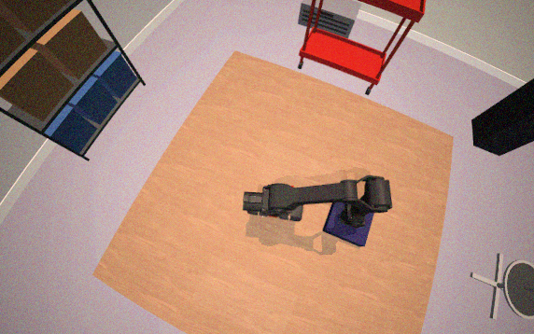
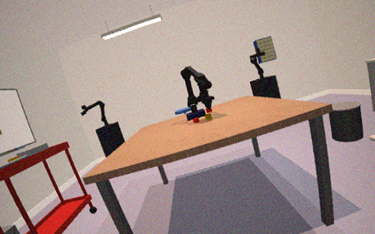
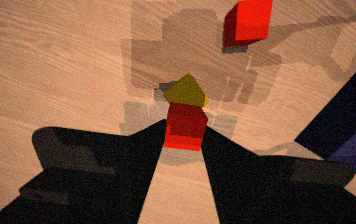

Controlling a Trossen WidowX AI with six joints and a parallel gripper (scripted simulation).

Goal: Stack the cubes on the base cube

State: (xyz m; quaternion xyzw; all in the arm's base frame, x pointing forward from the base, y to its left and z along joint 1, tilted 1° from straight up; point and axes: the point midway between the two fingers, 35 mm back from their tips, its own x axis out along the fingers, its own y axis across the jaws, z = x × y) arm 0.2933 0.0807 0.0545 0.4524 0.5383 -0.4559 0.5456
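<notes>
Right now the yellow base cube is 5 cm below my gripper tip and 2 cm to the right of it.
</notes>
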